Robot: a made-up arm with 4 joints. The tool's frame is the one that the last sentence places. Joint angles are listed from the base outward.
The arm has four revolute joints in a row. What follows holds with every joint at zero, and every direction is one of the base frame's.
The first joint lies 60 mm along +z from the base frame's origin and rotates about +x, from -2.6 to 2.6 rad.
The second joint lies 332 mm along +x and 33 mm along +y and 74 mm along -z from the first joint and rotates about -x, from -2.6 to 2.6 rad.
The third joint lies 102 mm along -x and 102 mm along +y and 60 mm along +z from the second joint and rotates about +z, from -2.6 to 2.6 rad.
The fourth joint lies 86 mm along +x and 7 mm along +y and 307 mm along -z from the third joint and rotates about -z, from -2.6 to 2.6 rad.
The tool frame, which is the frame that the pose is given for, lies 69 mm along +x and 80 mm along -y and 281 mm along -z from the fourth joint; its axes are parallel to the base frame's.
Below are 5 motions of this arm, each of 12 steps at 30 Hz.
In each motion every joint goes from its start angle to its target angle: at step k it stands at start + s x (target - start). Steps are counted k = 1, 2, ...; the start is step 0. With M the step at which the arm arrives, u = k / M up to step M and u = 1 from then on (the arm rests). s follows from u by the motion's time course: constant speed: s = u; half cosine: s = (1 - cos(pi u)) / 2; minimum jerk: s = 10 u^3 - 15 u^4 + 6 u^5.
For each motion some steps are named. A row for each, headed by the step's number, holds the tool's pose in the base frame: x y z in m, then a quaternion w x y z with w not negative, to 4 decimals.
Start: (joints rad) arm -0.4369 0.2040 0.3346 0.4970
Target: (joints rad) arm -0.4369 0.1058 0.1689 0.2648
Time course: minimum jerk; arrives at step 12
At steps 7, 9, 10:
7: 0.3713 -0.2554 -0.4857 0.9570 -0.2839 -0.0169 -0.0570
9: 0.3736 -0.2462 -0.4904 0.9608 -0.2726 -0.0140 -0.0494
10: 0.3743 -0.2437 -0.4917 0.9618 -0.2694 -0.0132 -0.0473

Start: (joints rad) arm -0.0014 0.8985 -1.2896 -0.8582
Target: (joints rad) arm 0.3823 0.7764 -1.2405 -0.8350
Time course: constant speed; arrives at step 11
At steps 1, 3, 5, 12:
1: 0.2904 -0.4151 -0.2995 0.8894 -0.4046 -0.0882 -0.1938
3: 0.2916 -0.3816 -0.3373 0.9075 -0.3635 -0.0783 -0.1955
5: 0.2928 -0.3447 -0.3719 0.9237 -0.3216 -0.0685 -0.1967
12: 0.2964 -0.2164 -0.4540 0.9606 -0.1918 -0.0394 -0.1975

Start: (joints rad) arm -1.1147 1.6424 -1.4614 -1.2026
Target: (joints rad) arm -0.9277 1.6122 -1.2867 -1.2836
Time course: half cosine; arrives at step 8
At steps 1, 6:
1: 0.2941 -0.1823 0.5147 0.1936 -0.9732 -0.1218 -0.0242
6: 0.3245 -0.2740 0.4684 0.2810 -0.9595 -0.0195 -0.0057

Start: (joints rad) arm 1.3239 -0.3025 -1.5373 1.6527
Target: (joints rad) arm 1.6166 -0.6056 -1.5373 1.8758
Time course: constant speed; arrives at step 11
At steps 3, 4, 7, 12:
3: 0.1800 0.5716 0.2954 0.0342 0.0426 -0.7787 0.6250
4: 0.1818 0.5583 0.3250 0.0391 0.0516 -0.7949 0.6033
7: 0.1873 0.5093 0.4087 0.0511 0.0801 -0.8391 0.5355
12: 0.1949 0.4245 0.5054 0.0600 0.1213 -0.8879 0.4396

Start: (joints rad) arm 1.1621 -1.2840 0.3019 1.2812
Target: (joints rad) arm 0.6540 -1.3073 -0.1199 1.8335
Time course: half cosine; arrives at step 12
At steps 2, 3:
2: 0.2764 0.4083 0.4737 0.3085 0.8099 0.4662 -0.1776
3: 0.2697 0.4238 0.4576 0.3166 0.7853 0.4934 -0.1989

